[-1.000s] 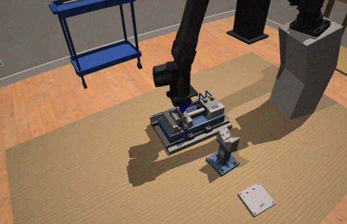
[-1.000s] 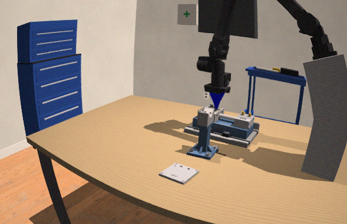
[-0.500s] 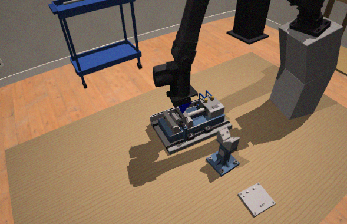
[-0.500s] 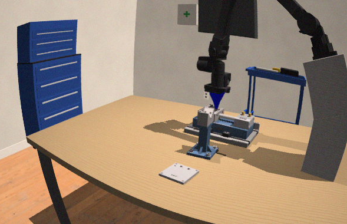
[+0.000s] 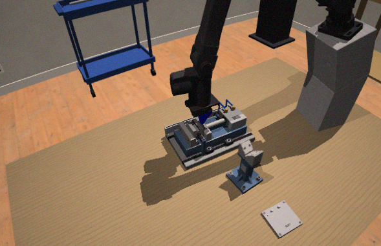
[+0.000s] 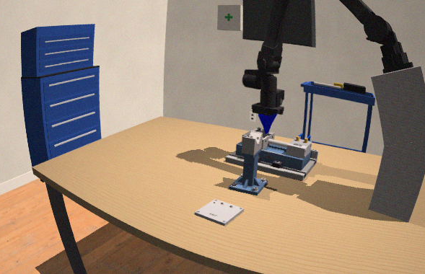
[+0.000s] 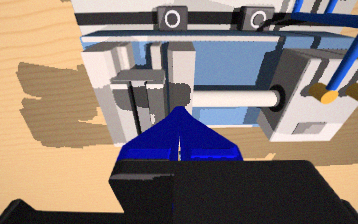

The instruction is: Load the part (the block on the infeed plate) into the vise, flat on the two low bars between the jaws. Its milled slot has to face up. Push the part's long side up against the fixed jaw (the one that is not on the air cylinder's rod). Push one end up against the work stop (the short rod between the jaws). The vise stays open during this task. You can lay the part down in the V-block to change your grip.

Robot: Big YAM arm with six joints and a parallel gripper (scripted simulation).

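Now: the moving jaw 3 cm below my hand. Round my hand: work stop rod 4 cm to the left, 4 cm ahead, 2 cm below; cylinder rod 5 cm behind, 3 cm below, 1 cm to the left; part 3 cm ahead, 1 cm below.
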